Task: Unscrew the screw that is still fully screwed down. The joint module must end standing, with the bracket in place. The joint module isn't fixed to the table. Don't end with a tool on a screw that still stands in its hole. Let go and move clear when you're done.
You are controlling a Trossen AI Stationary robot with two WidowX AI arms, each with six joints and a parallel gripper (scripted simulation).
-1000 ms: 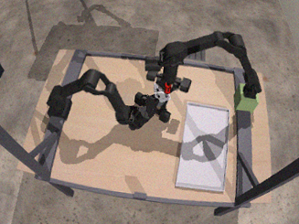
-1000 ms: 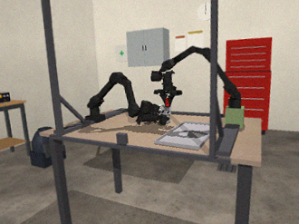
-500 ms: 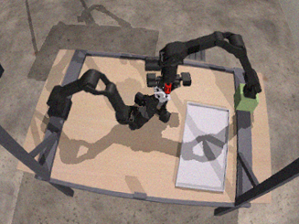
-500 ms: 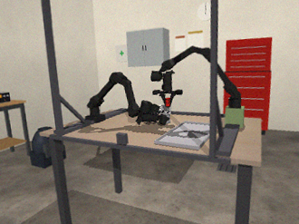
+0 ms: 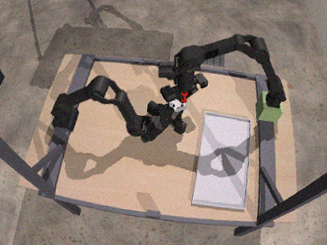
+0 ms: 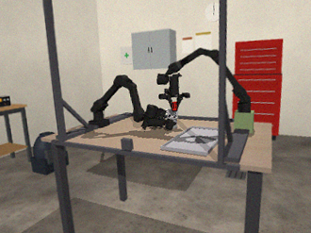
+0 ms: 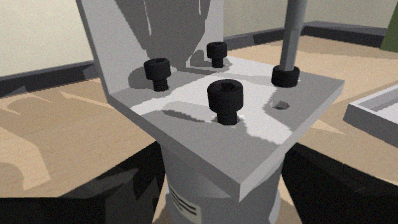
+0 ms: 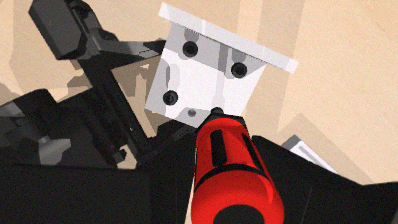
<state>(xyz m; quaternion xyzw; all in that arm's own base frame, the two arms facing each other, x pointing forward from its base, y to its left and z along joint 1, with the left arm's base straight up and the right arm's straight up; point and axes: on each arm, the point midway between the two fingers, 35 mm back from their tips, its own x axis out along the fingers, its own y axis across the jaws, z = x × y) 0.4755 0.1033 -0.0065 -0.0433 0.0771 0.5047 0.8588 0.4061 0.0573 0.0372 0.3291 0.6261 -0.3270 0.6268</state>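
Observation:
Right now the red screwdriver is 3 cm below my right hand. The rest, counted from my right hand: dark frame rail: 28 cm ahead, 14 cm below, 1 cm to the left; joint module: 12 cm below, 2 cm to the left, 1 cm ahead; l-shaped bracket: 8 cm below, 2 cm to the left, 2 cm ahead.
Right now the joint module is 2 cm to the right of my left hand, 2 cm ahead of it and 1 cm below it. From my left hand the other things lie so: red screwdriver (9 cm above, 4 cm to the right, 1 cm ahead); then dark frame rail (28 cm ahead, 3 cm to the right, 3 cm below); then l-shaped bracket (4 cm above, 2 cm to the right, 2 cm ahead).

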